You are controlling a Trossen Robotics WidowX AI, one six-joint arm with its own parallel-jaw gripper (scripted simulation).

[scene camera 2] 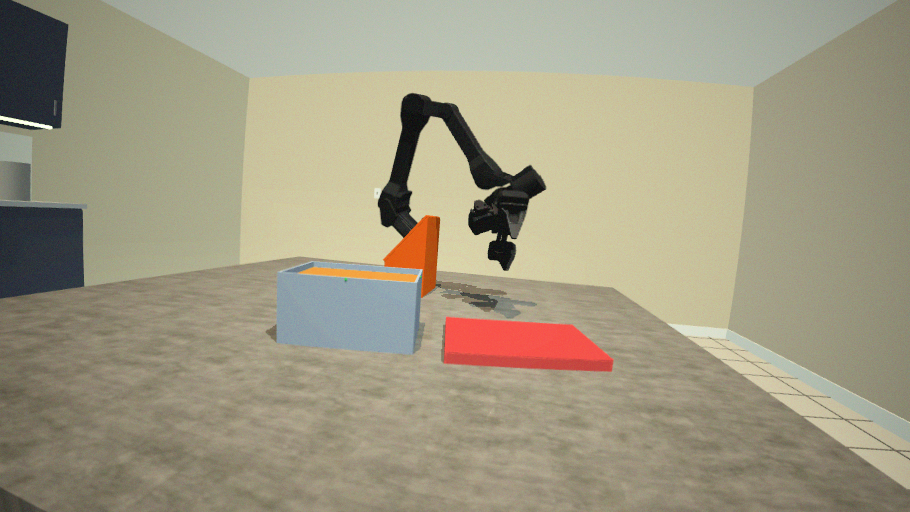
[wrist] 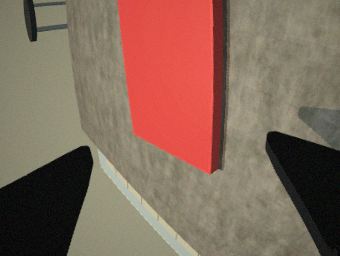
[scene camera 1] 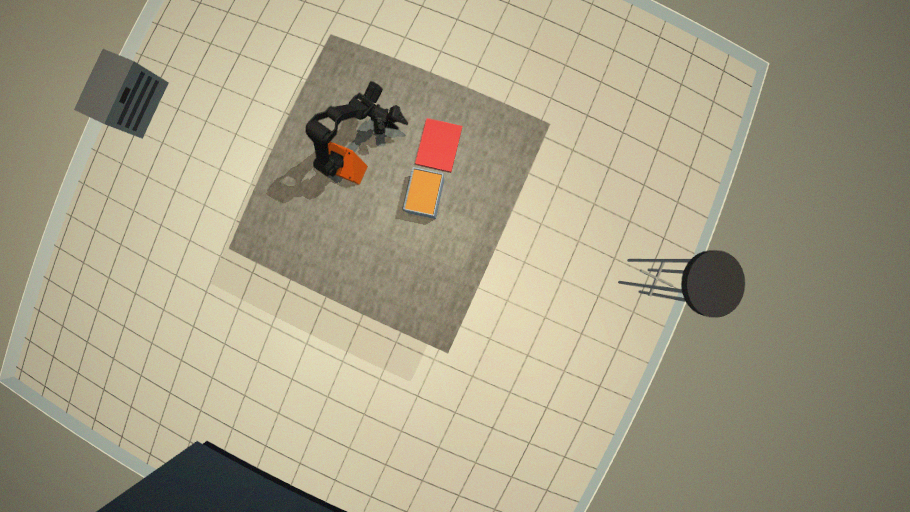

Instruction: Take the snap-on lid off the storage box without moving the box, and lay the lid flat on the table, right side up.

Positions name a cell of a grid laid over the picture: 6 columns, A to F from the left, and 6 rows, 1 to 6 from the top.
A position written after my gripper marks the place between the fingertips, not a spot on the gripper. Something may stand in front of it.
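My gripper (scene camera 2: D3) is open and holds nothing, and I see my gripper (wrist: D4) in the wrist view too. There is a red lid (scene camera 2: D5), and I can also find the red lid (wrist: D2) in the wrist view and the red lid (scene camera 1: C2) in scene camera 1. I see a blue-grey storage box (scene camera 2: C4) as well, but the blue-grey storage box is out of frame in the wrist view.
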